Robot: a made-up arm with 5 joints. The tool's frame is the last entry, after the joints.
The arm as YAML. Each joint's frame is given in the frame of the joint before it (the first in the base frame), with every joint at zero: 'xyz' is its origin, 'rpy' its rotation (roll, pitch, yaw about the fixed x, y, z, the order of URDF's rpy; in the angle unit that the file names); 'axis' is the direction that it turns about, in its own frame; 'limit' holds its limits. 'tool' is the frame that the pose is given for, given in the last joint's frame.
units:
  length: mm
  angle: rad
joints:
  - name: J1
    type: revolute
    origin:
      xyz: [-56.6, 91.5, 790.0]
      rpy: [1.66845, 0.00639, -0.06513]
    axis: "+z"
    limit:
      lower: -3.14
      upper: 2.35
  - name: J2
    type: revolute
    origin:
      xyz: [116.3, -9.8, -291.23]
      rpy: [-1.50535, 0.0, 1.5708]
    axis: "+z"
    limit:
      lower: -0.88
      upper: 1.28
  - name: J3
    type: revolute
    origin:
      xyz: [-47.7, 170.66, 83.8]
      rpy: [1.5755, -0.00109, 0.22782]
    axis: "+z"
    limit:
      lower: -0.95
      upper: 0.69
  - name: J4
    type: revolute
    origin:
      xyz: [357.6, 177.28, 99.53]
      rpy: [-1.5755, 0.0, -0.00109]
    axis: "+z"
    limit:
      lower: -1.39
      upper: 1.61
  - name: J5
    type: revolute
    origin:
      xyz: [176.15, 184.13, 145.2]
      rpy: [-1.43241, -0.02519, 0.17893]
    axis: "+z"
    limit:
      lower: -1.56
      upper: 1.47
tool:
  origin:
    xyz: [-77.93, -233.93, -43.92]
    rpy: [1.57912, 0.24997, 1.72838]
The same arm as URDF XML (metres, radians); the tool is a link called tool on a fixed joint. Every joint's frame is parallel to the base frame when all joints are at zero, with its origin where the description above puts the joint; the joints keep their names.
<robot name="arm">
  <joint name="tool_joint" type="fixed">
    <parent link="link5"/>
    <child link="tool"/>
    <origin xyz="-0.2236 -0.0976 -0.0566" rpy="-0.3361 0.087 -0.1474"/>
  </joint>
  <joint name="J5" type="revolute">
    <parent link="link4"/>
    <child link="link5"/>
    <origin xyz="-0.1452 0.2054 0.1508" rpy="0 0 0"/>
    <axis xyz="-0.137901 0.942508 -0.304403"/>
    <limit lower="-1.56" upper="1.47"/>
  </joint>
  <joint name="J4" type="revolute">
    <parent link="link3"/>
    <child link="link4"/>
    <origin xyz="-0.1772 -0.0532 0.3674" rpy="0 0 0"/>
    <axis xyz="-1 0 0"/>
    <limit lower="-1.39" upper="1.61"/>
  </joint>
  <joint name="J3" type="revolute">
    <parent link="link2"/>
    <child link="link3"/>
    <origin xyz="-0.0838 0.1745 -0.0308" rpy="0 0 0"/>
    <axis xyz="0.0047 -0.991556 0.129594"/>
    <limit lower="-0.95" upper="0.69"/>
  </joint>
  <joint name="J2" type="revolute">
    <parent link="link1"/>
    <child link="link2"/>
    <origin xyz="0.1351 0.2826 0.0179" rpy="0 0 0"/>
    <axis xyz="-1 0 0"/>
    <limit lower="-0.88" upper="1.28"/>
  </joint>
  <joint name="J1" type="revolute">
    <parent link="base_link"/>
    <child link="link1"/>
    <origin xyz="-0.0566 0.0915 0.79" rpy="0 0 0"/>
    <axis xyz="-0.065399 -0.993085 -0.097498"/>
    <limit lower="-3.14" upper="2.35"/>
  </joint>
  <link name="base_link"/>
  <link name="link1"/>
  <link name="link2"/>
  <link name="link3"/>
  <link name="link4"/>
  <link name="link5"/>
  <link name="tool"/>
</robot>

